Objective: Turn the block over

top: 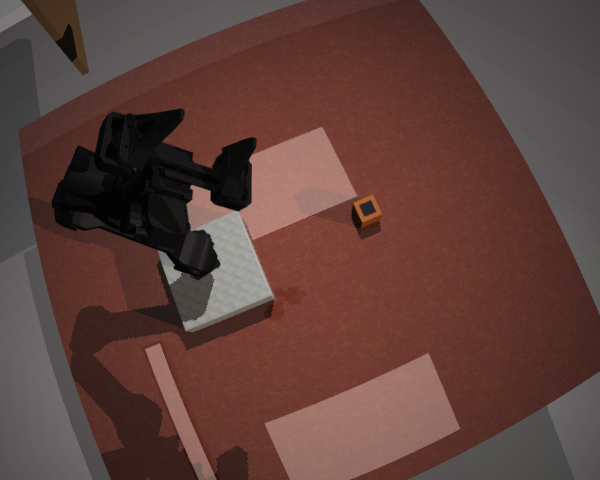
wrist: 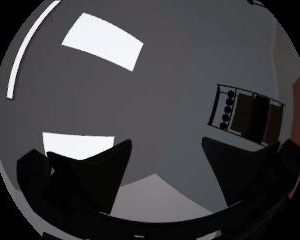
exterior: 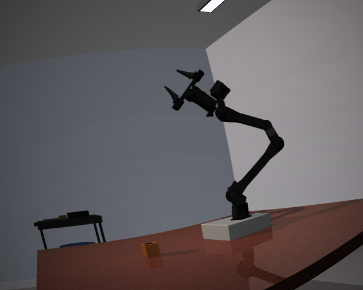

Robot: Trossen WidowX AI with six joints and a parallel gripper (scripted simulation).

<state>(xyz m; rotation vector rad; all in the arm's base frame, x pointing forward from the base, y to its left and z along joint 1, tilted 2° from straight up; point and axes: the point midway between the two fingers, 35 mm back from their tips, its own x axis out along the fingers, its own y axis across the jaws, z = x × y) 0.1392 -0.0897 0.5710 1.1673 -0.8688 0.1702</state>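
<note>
Right now the orange block is 620 mm below my gripper tip, 220 mm ahead of it and 20 mm to the right of it.
</note>
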